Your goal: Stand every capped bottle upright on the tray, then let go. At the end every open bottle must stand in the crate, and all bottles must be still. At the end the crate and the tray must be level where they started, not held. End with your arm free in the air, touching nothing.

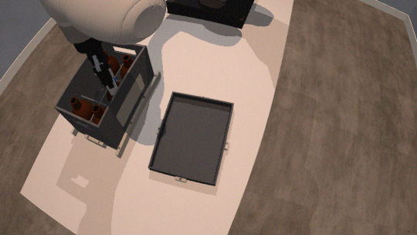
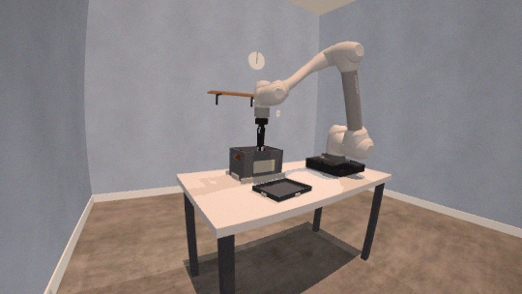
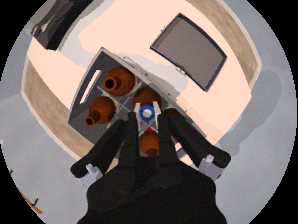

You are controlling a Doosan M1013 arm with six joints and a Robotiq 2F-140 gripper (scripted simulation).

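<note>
Right now the bottle is 70 mm below my hand. Also, from my hand: dark tray 10 mm ahead, 240 mm to the left, 150 mm below; then dark grey crate 40 mm to the right, 80 mm below.
</note>
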